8 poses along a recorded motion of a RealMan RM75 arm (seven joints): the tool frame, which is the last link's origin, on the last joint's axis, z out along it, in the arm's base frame.
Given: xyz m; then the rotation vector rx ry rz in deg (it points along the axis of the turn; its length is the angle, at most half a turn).
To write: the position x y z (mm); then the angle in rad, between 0 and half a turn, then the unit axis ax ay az. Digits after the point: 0 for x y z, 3 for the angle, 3 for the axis.
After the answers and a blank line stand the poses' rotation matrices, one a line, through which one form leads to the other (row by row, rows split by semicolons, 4 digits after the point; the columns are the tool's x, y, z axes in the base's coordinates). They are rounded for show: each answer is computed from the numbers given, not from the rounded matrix.
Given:
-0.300 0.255 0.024 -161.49 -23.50 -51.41
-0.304 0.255 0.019 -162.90 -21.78 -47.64
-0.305 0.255 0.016 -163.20 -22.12 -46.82
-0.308 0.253 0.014 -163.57 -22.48 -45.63
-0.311 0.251 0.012 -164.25 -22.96 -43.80
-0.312 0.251 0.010 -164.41 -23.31 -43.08
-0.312 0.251 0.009 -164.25 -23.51 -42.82
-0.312 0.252 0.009 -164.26 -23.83 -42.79
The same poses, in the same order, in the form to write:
-300 255 24 2.986 -0.944 -0.137 -0.300
-304 255 19 2.987 -0.952 -0.127 -0.278
-305 255 16 2.988 -0.953 -0.129 -0.273
-308 253 14 2.990 -0.955 -0.131 -0.266
-311 251 12 2.994 -0.958 -0.134 -0.255
-312 251 10 2.994 -0.958 -0.136 -0.251
-312 251 9 2.991 -0.959 -0.137 -0.250
-312 252 9 2.992 -0.958 -0.139 -0.250

0.7830 0.3042 0.5425; 0.2112 -0.9505 0.2281; 0.5850 -0.0640 -0.8085
0.8137 0.2839 0.5072; 0.1979 -0.9558 0.2175; 0.5466 -0.0766 -0.8339
0.8181 0.2866 0.4985; 0.2031 -0.9551 0.2158; 0.5380 -0.0753 -0.8396
0.8247 0.2895 0.4859; 0.2089 -0.9542 0.2140; 0.5257 -0.0750 -0.8474
0.8347 0.2925 0.4666; 0.2173 -0.9535 0.2090; 0.5060 -0.0730 -0.8594
0.8378 0.2959 0.4588; 0.2221 -0.9524 0.2087; 0.4987 -0.0729 -0.8637
0.8384 0.2991 0.4557; 0.2240 -0.9512 0.2122; 0.4969 -0.0758 -0.8645
0.8376 0.3023 0.4550; 0.2277 -0.9503 0.2122; 0.4966 -0.0742 -0.8648

